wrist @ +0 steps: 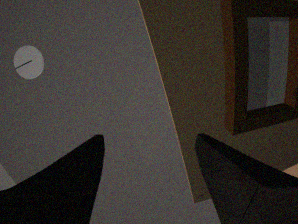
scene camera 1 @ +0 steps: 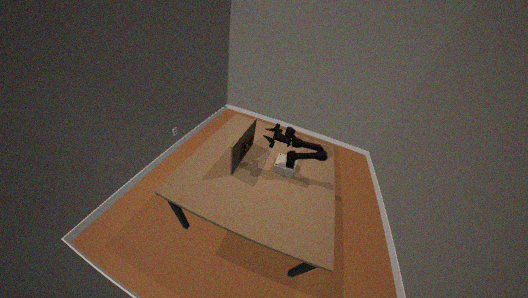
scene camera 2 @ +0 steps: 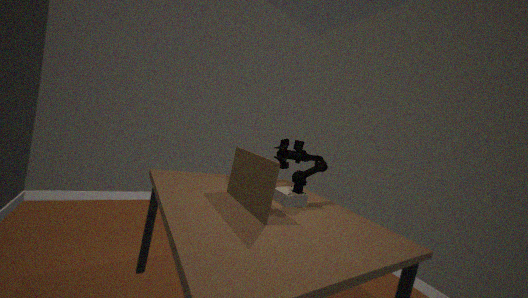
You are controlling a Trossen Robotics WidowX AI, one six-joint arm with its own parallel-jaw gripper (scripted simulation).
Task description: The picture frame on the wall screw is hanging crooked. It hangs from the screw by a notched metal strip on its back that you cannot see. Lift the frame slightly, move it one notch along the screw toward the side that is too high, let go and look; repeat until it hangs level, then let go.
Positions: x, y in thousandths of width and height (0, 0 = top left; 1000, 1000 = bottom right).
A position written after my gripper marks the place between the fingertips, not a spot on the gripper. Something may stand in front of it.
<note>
In view: my gripper (wrist: 505, 632) and a wall panel (scene camera 2: 480, 599).
</note>
